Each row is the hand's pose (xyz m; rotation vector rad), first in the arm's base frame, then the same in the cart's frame.
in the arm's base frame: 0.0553 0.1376 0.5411 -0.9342 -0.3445 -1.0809
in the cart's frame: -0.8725 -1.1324 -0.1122 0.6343 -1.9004 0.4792
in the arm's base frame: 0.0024 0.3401 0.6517 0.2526 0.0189 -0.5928
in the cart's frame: -0.9580 -1.2960 -0.2604 0.4429 -1.0215 1.7371
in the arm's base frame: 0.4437 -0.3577 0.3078 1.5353 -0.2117 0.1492
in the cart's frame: -0.8898 -0.6429 0.3468 0.6988 0.3534 2.8154
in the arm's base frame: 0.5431 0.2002 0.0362 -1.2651 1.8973 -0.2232
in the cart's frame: -1.1344 -0.4854 -0.2103 -1.5991 -0.9200 0.0322
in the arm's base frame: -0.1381 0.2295 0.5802 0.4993 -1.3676 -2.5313
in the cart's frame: -0.7678 -1.2764 -0.2374 2.1950 -0.1756 -0.1777
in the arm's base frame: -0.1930 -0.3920 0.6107 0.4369 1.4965 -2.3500
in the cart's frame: -0.4502 -1.1927 0.2940 0.1787 0.3644 -0.0746
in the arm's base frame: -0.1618 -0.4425 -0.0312 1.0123 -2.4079 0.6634
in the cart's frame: -0.2379 -0.6173 0.0955 -1.5175 0.2137 -1.0453
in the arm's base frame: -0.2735 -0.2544 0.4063 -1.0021 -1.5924 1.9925
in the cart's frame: -0.3778 -1.0853 0.0694 0.1181 1.1813 -0.3671
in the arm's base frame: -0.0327 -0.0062 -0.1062 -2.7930 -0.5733 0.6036
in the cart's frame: -0.5177 -0.5878 -0.2700 0.6646 2.3585 1.0240
